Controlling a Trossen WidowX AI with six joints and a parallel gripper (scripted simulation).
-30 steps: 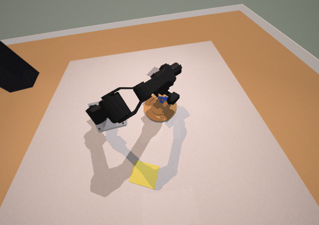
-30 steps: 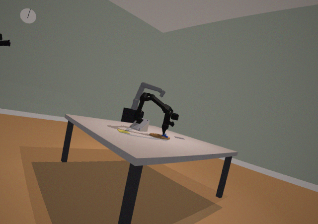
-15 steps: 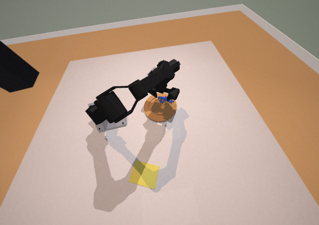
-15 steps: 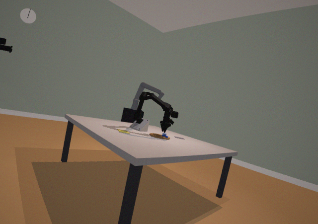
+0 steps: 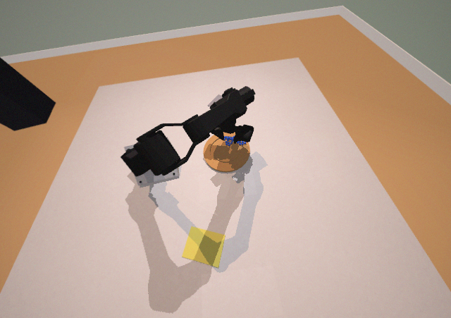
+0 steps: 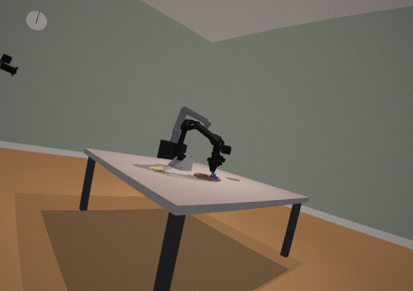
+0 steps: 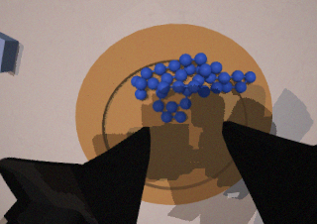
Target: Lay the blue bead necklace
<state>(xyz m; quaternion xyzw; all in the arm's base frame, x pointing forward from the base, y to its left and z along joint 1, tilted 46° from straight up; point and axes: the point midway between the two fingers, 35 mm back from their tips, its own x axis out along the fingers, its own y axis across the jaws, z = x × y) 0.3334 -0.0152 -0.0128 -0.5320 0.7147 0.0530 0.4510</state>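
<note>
My gripper tip is 40 mm above the round bead board, 20 mm to the left of it and 20 mm past it. The rest, counted from my gripper tip: yellow square patch (340 mm to the right, 180 mm behind, 40 mm below); then flat grey tile (290 mm to the left, 40 mm below, 20 mm ahead); then light blue cube (180 mm to the left, 110 mm behind, 40 mm below).
</note>
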